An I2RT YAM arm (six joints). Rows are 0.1 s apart.
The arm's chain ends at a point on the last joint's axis. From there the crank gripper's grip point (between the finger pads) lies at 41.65 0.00 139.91 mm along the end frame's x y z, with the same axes.
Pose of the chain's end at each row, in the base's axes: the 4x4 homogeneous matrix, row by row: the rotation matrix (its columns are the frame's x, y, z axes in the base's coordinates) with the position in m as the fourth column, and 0 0 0 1 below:
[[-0.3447, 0.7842, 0.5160, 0.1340], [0.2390, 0.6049, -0.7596, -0.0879], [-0.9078, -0.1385, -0.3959, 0.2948], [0, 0, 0, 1]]
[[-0.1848, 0.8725, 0.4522, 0.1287], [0.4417, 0.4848, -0.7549, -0.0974], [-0.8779, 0.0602, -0.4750, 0.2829], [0, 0, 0, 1]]
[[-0.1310, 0.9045, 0.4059, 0.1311], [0.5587, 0.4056, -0.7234, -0.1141], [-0.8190, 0.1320, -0.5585, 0.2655], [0, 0, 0, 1]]
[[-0.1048, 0.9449, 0.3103, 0.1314], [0.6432, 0.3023, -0.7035, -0.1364], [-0.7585, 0.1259, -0.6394, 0.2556], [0, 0, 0, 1]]
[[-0.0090, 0.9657, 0.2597, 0.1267], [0.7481, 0.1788, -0.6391, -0.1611], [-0.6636, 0.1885, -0.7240, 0.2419], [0, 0, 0, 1]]
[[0.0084, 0.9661, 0.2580, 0.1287], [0.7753, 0.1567, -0.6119, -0.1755], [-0.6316, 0.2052, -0.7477, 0.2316], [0, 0, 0, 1]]
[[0.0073, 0.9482, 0.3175, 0.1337], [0.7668, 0.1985, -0.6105, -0.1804], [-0.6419, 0.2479, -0.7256, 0.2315], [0, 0, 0, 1]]
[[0.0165, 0.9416, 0.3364, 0.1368], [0.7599, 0.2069, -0.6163, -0.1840], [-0.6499, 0.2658, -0.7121, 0.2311], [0, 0, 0, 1]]
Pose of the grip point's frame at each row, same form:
[[-0.3447, 0.7842, 0.5160, 0.1918], [0.2390, 0.6049, -0.7596, -0.1842], [-0.9078, -0.1385, -0.3959, 0.2016], [0, 0, 0, 1]]
[[-0.1848, 0.8725, 0.4522, 0.1843], [0.4417, 0.4848, -0.7549, -0.1846], [-0.8779, 0.0602, -0.4750, 0.1799], [0, 0, 0, 1]]
[[-0.1310, 0.9045, 0.4059, 0.1824], [0.5587, 0.4056, -0.7234, -0.1920], [-0.8190, 0.1320, -0.5585, 0.1532], [0, 0, 0, 1]]
[[-0.1048, 0.9449, 0.3103, 0.1704], [0.6432, 0.3023, -0.7035, -0.2080], [-0.7585, 0.1259, -0.6394, 0.1346], [0, 0, 0, 1]]
[[-0.0090, 0.9657, 0.2597, 0.1627], [0.7481, 0.1788, -0.6391, -0.2194], [-0.6636, 0.1885, -0.7240, 0.1130], [0, 0, 0, 1]]
[[0.0084, 0.9661, 0.2580, 0.1651], [0.7753, 0.1567, -0.6119, -0.2288], [-0.6316, 0.2052, -0.7477, 0.1007], [0, 0, 0, 1]]
[[0.0073, 0.9482, 0.3175, 0.1784], [0.7668, 0.1985, -0.6105, -0.2339], [-0.6419, 0.2479, -0.7256, 0.1032], [0, 0, 0, 1]]
[[0.0165, 0.9416, 0.3364, 0.1846], [0.7599, 0.2069, -0.6163, -0.2386], [-0.6499, 0.2658, -0.7121, 0.1044], [0, 0, 0, 1]]

